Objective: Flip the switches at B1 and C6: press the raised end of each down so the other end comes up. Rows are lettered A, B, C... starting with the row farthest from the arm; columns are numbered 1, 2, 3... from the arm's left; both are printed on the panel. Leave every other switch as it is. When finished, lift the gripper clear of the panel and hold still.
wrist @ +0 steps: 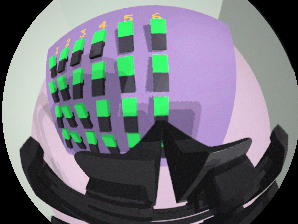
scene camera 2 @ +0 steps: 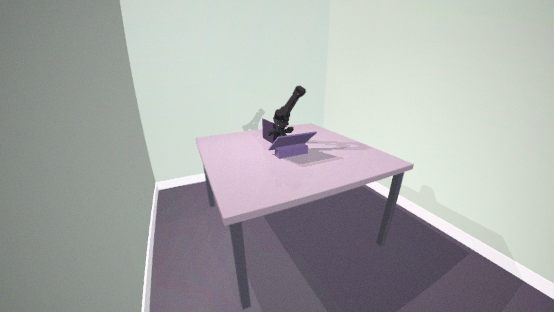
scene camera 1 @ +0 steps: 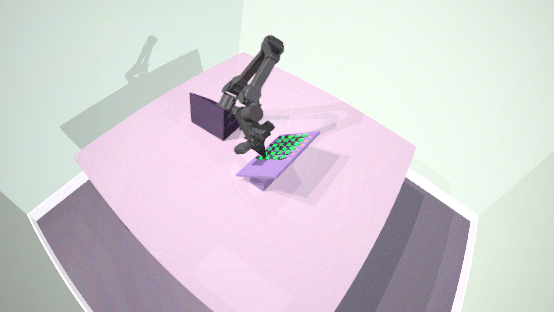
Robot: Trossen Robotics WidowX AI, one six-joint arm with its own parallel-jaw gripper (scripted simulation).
Path:
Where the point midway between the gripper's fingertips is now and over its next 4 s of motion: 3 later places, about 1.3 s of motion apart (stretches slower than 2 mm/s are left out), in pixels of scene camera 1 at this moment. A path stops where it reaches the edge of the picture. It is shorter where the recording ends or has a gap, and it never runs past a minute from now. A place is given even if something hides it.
My gripper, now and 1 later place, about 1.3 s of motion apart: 264, 156; 265, 137

